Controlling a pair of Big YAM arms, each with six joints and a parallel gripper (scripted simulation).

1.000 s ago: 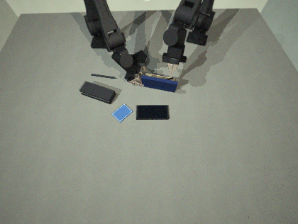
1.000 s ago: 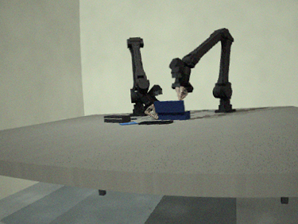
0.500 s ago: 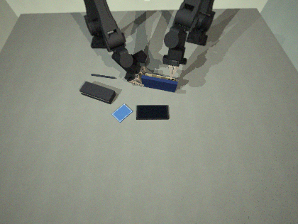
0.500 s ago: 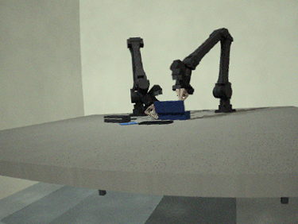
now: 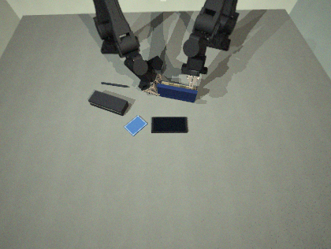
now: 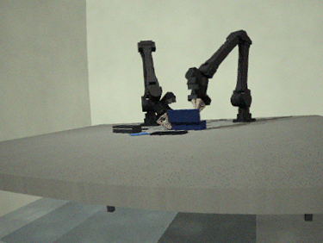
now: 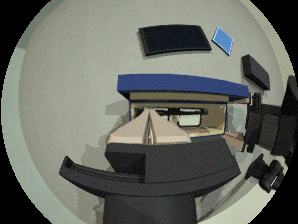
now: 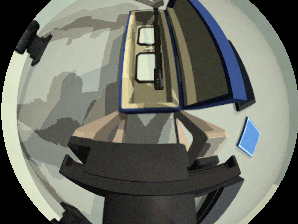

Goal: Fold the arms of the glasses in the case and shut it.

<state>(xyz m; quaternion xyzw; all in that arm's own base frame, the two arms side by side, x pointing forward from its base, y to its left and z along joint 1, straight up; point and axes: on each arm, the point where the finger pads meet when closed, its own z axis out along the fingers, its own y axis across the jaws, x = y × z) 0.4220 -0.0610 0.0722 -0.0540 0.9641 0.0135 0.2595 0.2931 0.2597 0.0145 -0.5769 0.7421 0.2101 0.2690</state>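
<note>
My left hand is 6 cm to the left of the glasses case and 3 cm above it. From my left hand the other things lie so: black box 1 cm ahead, 36 cm to the right, 5 cm below.
</note>
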